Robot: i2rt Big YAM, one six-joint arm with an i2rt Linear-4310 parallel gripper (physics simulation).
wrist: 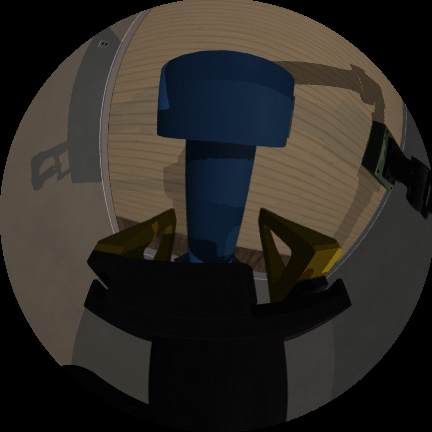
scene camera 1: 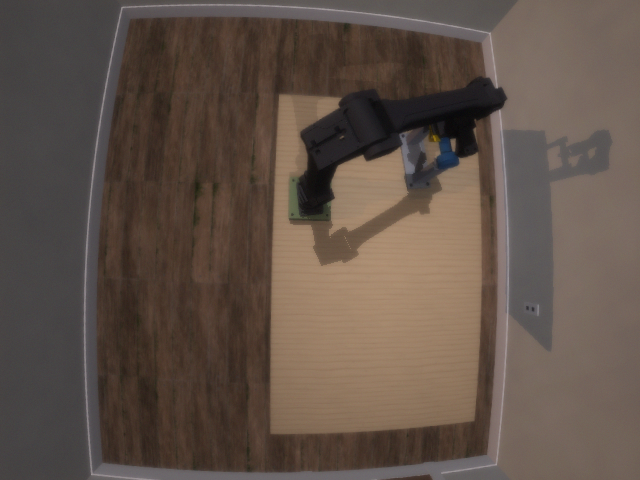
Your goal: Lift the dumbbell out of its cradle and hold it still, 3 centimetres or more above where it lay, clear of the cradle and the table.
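Frame: origin at the arm's base, x back, y down, z right, level; centimetres.
Seen in the pictures: gripper, fingertip midpoint: (wrist: 216, 214) (scene camera 1: 439, 138); arm's base, origin of the base link: (wrist: 390, 160) (scene camera 1: 309, 198).
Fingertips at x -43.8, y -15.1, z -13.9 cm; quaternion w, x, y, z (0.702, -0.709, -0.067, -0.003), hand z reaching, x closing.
Observation:
Offsets run from my fingertips to a thing's middle. "*": to the spot under its first point. Level surfaces: height alone.
The blue dumbbell {dz +0.4, dx -0.1, dy -2.1 cm} (scene camera 1: 447, 159) (wrist: 225, 107) lies on its raised grey cradle {* dz +10.3, dx +0.4, dy +17.9 cm} (scene camera 1: 419, 182) in the upper right of the table. In the wrist view its near head is at the top and its handle runs down the middle; its far end is hidden behind the gripper body. My gripper (scene camera 1: 435, 136) (wrist: 216, 214) is open, with its yellow fingers apart on either side of the handle. A gap shows between each fingertip and the handle. In the scene view the arm covers most of the gripper.
The pale wooden table {dy +20.5 cm} (scene camera 1: 372, 320) extends below the cradle in the scene view. The arm's green base plate (scene camera 1: 293, 201) (wrist: 372, 150) is left of the cradle. The room's wall (scene camera 1: 578, 248) stands beyond the table's right edge, close to the gripper.

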